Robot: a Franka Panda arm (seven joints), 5 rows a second.
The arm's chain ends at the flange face. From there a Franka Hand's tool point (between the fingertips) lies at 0.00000 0.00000 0.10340 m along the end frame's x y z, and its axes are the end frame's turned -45 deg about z.
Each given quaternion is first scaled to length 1.
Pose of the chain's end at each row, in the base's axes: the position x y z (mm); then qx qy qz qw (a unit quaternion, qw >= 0):
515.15, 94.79, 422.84, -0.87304, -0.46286, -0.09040, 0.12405
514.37, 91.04, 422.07, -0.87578, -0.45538, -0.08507, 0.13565
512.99, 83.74, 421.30, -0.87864, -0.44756, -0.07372, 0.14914
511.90, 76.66, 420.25, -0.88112, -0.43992, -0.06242, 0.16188
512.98, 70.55, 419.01, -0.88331, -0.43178, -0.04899, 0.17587
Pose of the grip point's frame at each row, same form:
519.60, 125.84, 324.31, -0.62946, -0.76173, -0.13099, 0.08001
517.00, 123.62, 323.97, -0.63485, -0.75586, -0.13051, 0.09277
512.58, 117.66, 323.62, -0.64049, -0.74973, -0.12518, 0.10958
508.55, 111.84, 323.07, -0.64570, -0.74362, -0.11962, 0.12567
506.23, 107.05, 322.50, -0.65084, -0.73694, -0.11256, 0.14373

